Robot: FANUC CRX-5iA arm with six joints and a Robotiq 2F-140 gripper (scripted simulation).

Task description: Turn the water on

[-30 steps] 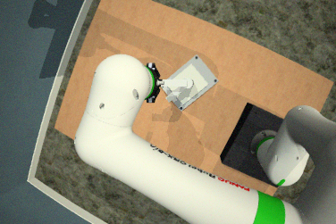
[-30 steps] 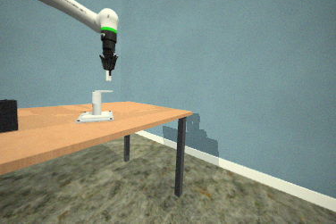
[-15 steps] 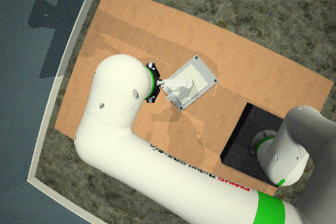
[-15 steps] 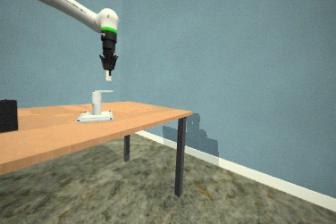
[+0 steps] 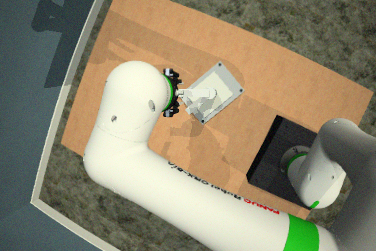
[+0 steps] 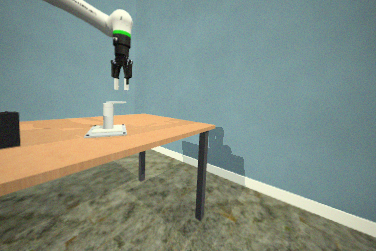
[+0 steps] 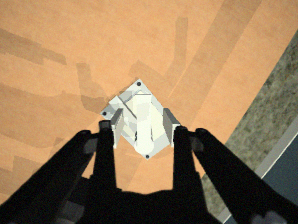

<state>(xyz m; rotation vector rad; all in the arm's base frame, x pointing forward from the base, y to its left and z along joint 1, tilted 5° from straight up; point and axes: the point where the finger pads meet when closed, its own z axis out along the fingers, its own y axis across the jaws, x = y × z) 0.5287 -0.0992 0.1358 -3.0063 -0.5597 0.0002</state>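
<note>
Right now my hand is 3 cm past the lever, 1 cm to the left of it and 10 cm above it.
</note>
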